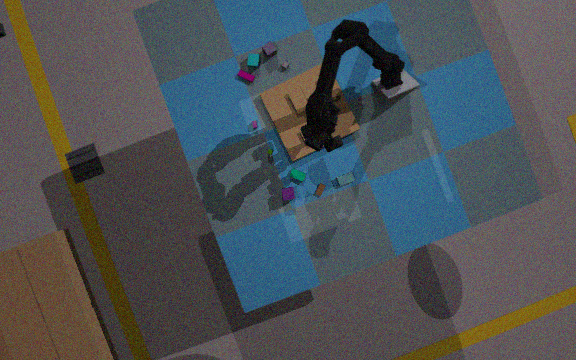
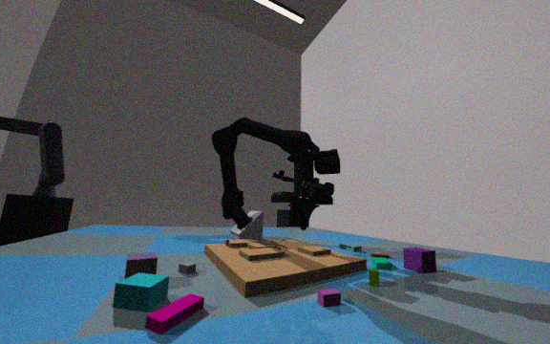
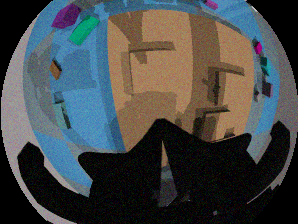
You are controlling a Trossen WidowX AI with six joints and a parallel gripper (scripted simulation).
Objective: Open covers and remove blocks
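Now: gripper tip 21 cm short of the lime block and 6 cm above it. Round my gripper tip: green block: 15 cm ahead, 13 cm to the left, 7 cm below; wooden bar: 21 cm to the left, 9 cm ahead, 7 cm below; pale teal block: 21 cm to the left, 7 cm below, 2 cm behind.
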